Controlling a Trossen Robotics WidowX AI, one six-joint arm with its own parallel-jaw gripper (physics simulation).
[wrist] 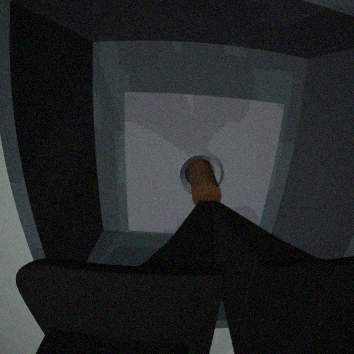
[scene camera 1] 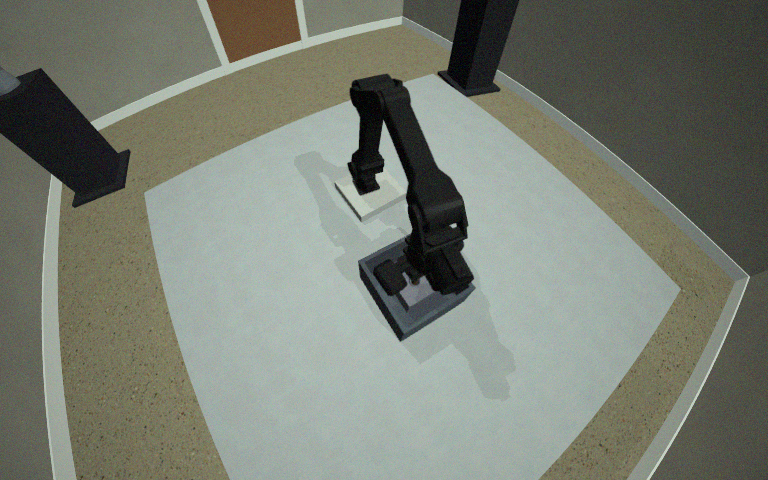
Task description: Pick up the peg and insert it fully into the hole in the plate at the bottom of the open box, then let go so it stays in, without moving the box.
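Where they show: gripper, fingertip midpoint: (wrist: 206, 209) (scene camera 1: 414, 274); arm's base, link origin: (scene camera 1: 366, 184).
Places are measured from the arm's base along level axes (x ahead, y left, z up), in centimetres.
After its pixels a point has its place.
Observation:
The orange-brown peg (scene camera 1: 415, 280) (wrist: 203, 176) {x 34.3, y -1.3, z 5.1 cm} stands in the hole of the pale plate (scene camera 1: 416, 296) {x 37.1, y -2.7, z 2.9 cm} (wrist: 155, 175) {x 33.0, y 1.2, z 2.9 cm}, leaning slightly, with its upper part sticking out above the plate. In the wrist view a crescent of the hole's rim (wrist: 219, 172) {x 34.0, y -2.5, z 3.1 cm} shows beside the peg. The plate lies at the bottom of the dark grey open box (scene camera 1: 382, 304) {x 36.0, y -10.7, z 4.0 cm} (wrist: 55, 125) {x 35.2, y 7.3, z 3.5 cm}. My gripper (scene camera 1: 412, 273) {x 33.1, y -1.6, z 6.2 cm} (wrist: 206, 209) {x 33.1, y -1.6, z 6.2 cm} is shut and empty. It points down inside the box, with its fingertips at the peg's top and overlapping its near edge in the wrist view. Whether they touch is unclear. The peg's lower end is hidden.
The box walls rise around my fingers on all sides. A shallow white tray (scene camera 1: 362, 210) {x 8.3, y -4.4, z -0.1 cm} lies under the arm's base, behind the box. Two dark pillars (scene camera 1: 67, 135) (scene camera 1: 478, 45) stand at the edges of the pale floor area.

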